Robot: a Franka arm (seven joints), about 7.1 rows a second.
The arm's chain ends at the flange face. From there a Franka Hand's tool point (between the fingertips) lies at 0.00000 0.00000 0.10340 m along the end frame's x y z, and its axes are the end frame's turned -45 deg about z.
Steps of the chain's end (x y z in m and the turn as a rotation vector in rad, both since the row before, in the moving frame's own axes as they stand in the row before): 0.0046 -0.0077 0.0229 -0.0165 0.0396 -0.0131; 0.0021 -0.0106 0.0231 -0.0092 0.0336 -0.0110; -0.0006 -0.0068 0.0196 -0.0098 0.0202 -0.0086; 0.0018 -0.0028 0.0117 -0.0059 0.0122 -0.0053; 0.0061 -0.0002 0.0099 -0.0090 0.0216 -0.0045; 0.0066 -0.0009 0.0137 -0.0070 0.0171 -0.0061
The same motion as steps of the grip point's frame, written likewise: 0.0104 0.0019 0.0228 -0.0397 0.0163 -0.0131; 0.0108 -0.0029 0.0230 -0.0303 0.0173 -0.0110; 0.0052 -0.0030 0.0196 -0.0212 0.0074 -0.0086; 0.0037 0.0006 0.0117 -0.0128 0.0045 -0.0053; 0.0054 0.0064 0.0099 -0.0216 0.0089 -0.0045; 0.0060 0.0058 0.0137 -0.0170 0.0071 -0.0061
